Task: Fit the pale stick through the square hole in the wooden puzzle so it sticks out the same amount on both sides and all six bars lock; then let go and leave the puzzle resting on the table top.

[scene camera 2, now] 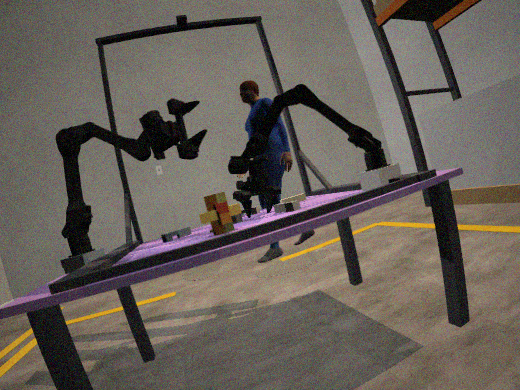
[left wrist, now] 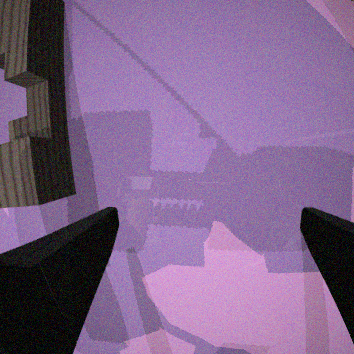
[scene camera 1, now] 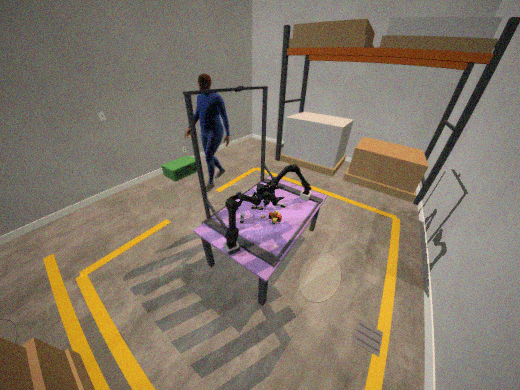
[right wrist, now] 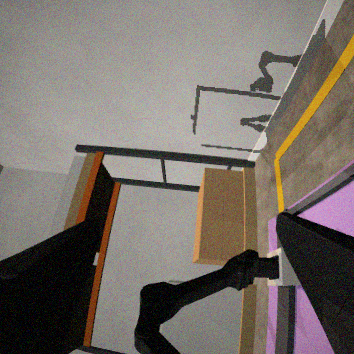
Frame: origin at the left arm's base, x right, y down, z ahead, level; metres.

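Where they show: left gripper, fingertip midpoint: (scene camera 2: 259,215) (left wrist: 211,217) (scene camera 1: 265,204); right gripper, fingertip midpoint: (scene camera 2: 202,115) (scene camera 1: 284,192) (right wrist: 189,225); left arm's base at its link origin: (scene camera 2: 378,168) (scene camera 1: 306,192) (right wrist: 273,267); right arm's base at its link origin: (scene camera 2: 82,253) (scene camera 1: 231,244).
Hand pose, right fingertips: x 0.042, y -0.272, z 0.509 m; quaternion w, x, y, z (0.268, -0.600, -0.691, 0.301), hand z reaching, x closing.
Each offset is from my right fingertips to the centre of the thing. "*": to the spot under its first point. Level surfaces: height alone.
The wooden puzzle (scene camera 1: 275,217) (scene camera 2: 218,214), with tan, orange and red bars, rests on the table top {dy +0.333 m} (scene camera 2: 320,200). A pale piece {dx +0.374, dy +0.319, dz -0.370 m} (scene camera 2: 295,198) lies to its right in scene camera 2; whether it is the stick is too small to tell. The square hole cannot be made out. My left gripper (scene camera 2: 259,212) (left wrist: 211,217) is open and empty, low over the table, just right of the puzzle in scene camera 2. A brown-grey notched wooden piece {* dx +0.248, dy +0.305, dz -0.079 m} (left wrist: 15,175) shows left of its fingers in the left wrist view. My right gripper (scene camera 1: 281,197) (scene camera 2: 201,120) (right wrist: 189,225) is open and empty, high above the table.
A grey notched piece {dx +0.317, dy +0.319, dz +0.147 m} (scene camera 2: 176,234) lies left of the puzzle, and a grey piece {dx +0.121, dy +0.319, dz -0.223 m} (scene camera 2: 286,206) lies in front of the pale one. A dark frame (scene camera 2: 145,35) rises behind the table. A person in blue (scene camera 1: 210,117) (scene camera 2: 272,135) stands behind it.
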